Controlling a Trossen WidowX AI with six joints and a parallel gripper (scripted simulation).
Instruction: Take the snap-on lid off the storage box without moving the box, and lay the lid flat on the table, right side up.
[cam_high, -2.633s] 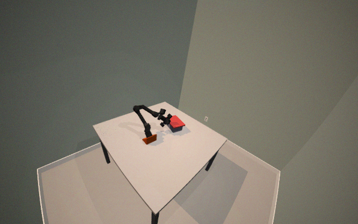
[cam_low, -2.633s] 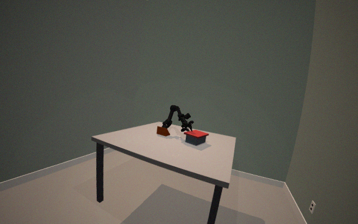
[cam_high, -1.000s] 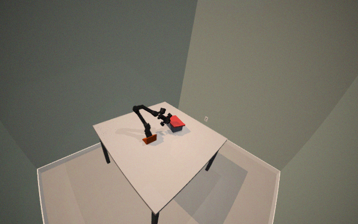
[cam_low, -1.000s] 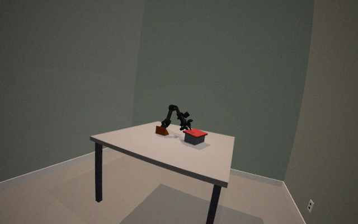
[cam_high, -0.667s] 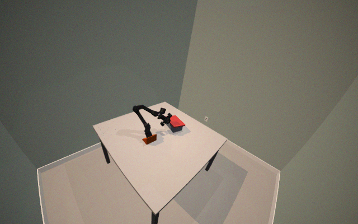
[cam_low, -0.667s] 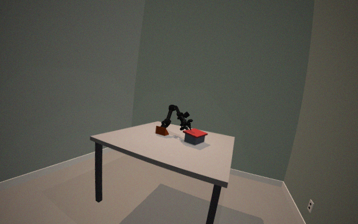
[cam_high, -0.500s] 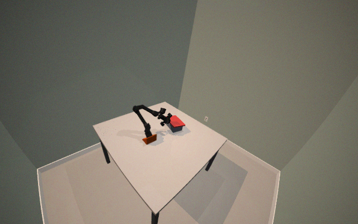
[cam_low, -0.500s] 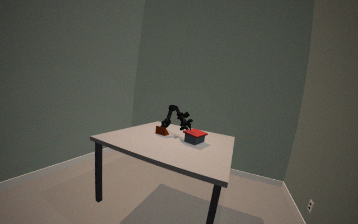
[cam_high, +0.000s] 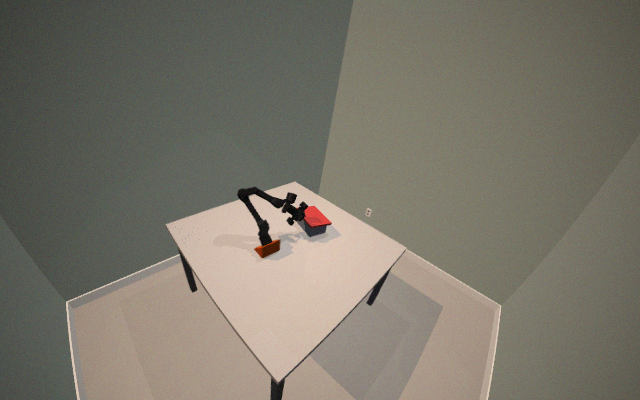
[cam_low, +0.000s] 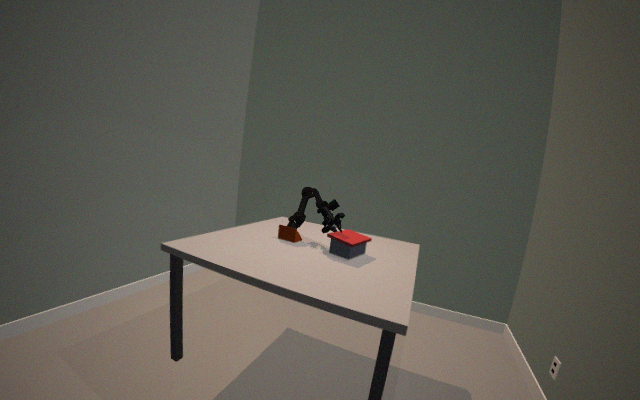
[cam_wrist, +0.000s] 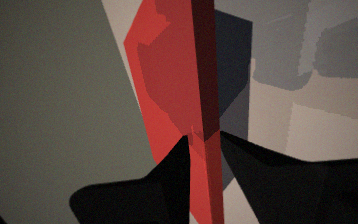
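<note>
My gripper tip is now 7 cm short of the red lid and 2 cm to the left of it. From my gripper tip the other things lie so: grey-blue storage box (7 cm ahead, 2 cm to the right, 6 cm below).
</note>
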